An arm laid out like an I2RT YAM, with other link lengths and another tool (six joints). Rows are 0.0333 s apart.
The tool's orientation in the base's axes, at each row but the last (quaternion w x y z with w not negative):
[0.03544, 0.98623, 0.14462, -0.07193]
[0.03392, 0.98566, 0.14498, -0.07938]
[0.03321, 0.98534, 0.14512, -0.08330]
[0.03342, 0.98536, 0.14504, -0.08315]
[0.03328, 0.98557, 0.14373, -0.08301]
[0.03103, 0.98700, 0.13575, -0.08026]
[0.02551, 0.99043, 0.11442, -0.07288]
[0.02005, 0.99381, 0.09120, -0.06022]
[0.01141, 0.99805, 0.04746, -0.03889]
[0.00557, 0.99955, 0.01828, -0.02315]
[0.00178, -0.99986, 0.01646, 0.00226]
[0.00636, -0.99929, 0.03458, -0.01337]
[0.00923, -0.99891, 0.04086, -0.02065]
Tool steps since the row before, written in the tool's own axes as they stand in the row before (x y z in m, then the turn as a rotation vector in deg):
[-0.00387, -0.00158, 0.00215, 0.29, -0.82, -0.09]
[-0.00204, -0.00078, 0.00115, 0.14, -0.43, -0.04]
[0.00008, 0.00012, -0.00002, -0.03, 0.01, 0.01]
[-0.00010, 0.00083, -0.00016, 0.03, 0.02, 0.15]
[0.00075, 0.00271, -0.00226, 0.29, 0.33, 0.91]
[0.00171, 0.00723, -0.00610, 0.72, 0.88, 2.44]
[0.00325, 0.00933, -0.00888, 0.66, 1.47, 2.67]
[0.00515, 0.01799, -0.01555, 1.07, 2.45, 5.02]
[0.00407, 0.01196, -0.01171, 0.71, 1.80, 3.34]
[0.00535, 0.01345, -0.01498, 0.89, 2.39, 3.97]
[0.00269, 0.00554, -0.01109, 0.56, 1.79, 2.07]
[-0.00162, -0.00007, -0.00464, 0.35, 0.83, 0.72]
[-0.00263, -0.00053, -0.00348, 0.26, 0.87, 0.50]
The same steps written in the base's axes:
[-0.00441, 0.00023, -0.00161, 0.05, 0.87, 0.00]
[-0.00232, 0.00007, -0.00083, 0.01, 0.45, 0.00]
[0.00011, -0.00009, 0.00001, -0.03, -0.02, 0.00]
[0.00017, -0.00081, 0.00021, 0.01, -0.02, -0.15]
[0.00184, -0.00218, 0.00221, 0.23, -0.32, -0.93]
[0.00451, -0.00599, 0.00601, 0.56, -0.86, -2.49]
[0.00651, -0.00775, 0.00860, 0.60, -1.46, -2.69]
[0.01014, -0.01596, 0.01531, 0.91, -2.47, -5.04]
[0.00608, -0.01121, 0.01158, 0.62, -1.81, -3.35]
[0.00653, -0.01307, 0.01485, 0.79, -2.40, -3.98]
[0.00256, -0.00567, 0.01106, 0.49, -1.80, -2.08]
[-0.00174, 0.00013, 0.00460, 0.31, -0.84, -0.72]
[-0.00272, 0.00069, 0.00338, 0.21, -0.88, -0.51]

